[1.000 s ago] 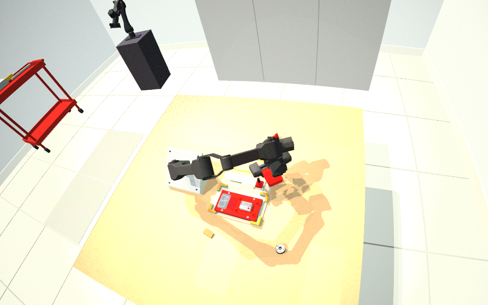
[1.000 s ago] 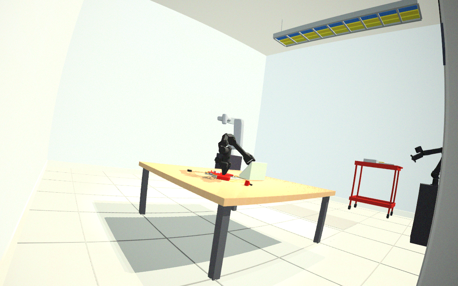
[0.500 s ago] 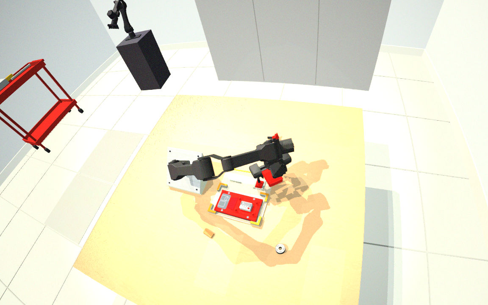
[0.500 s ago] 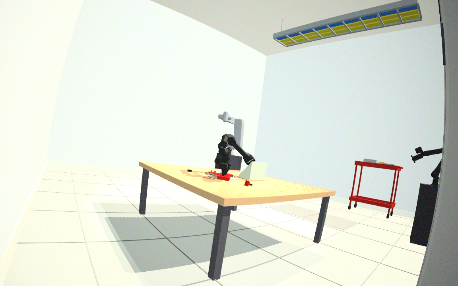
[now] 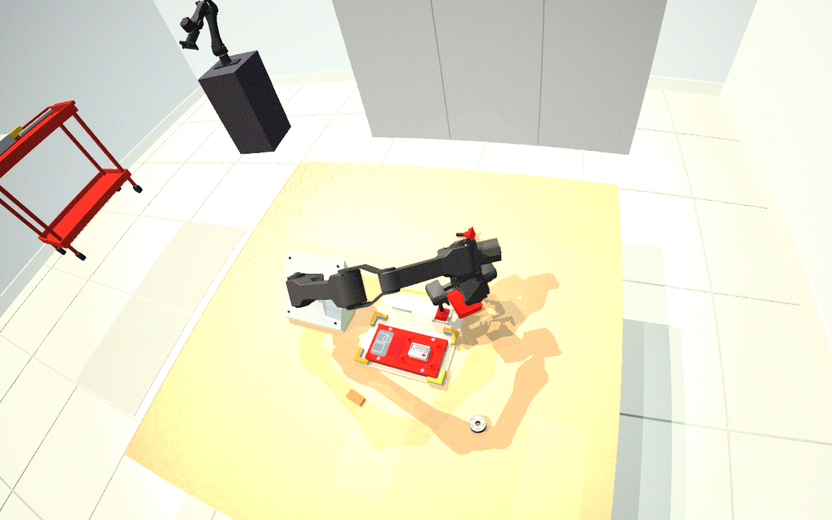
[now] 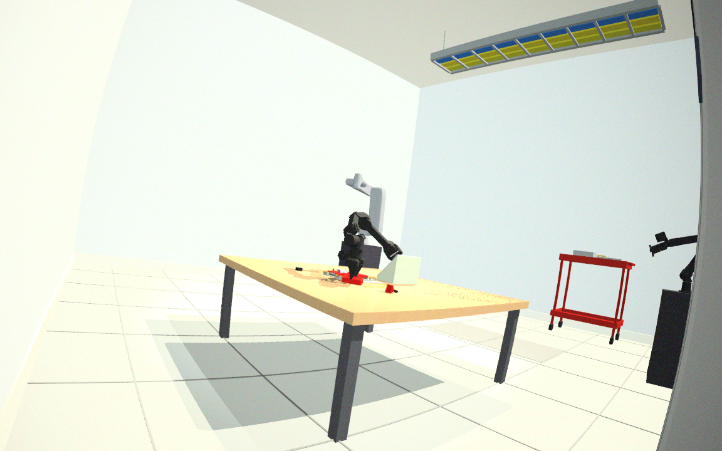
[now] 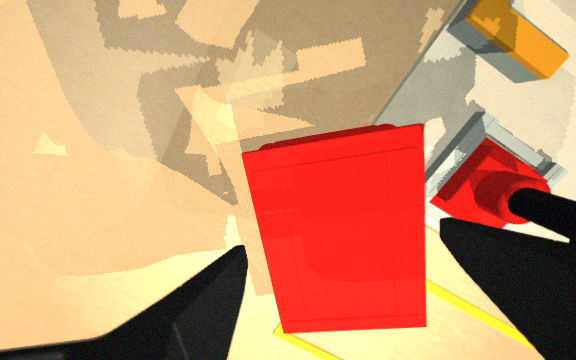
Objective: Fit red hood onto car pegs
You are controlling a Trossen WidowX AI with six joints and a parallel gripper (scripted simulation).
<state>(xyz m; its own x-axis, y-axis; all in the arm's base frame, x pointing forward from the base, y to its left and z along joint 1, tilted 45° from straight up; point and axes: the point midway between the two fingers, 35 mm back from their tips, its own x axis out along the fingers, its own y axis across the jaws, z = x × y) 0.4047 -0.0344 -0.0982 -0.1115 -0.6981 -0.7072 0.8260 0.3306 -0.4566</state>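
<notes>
My gripper tip is right at the red hood. From my gripper tip the other things lie so: jig 14 cm to the right, 13 cm behind, 1 cm below; tan block 32 cm to the right, 24 cm behind, 2 cm below.
</notes>
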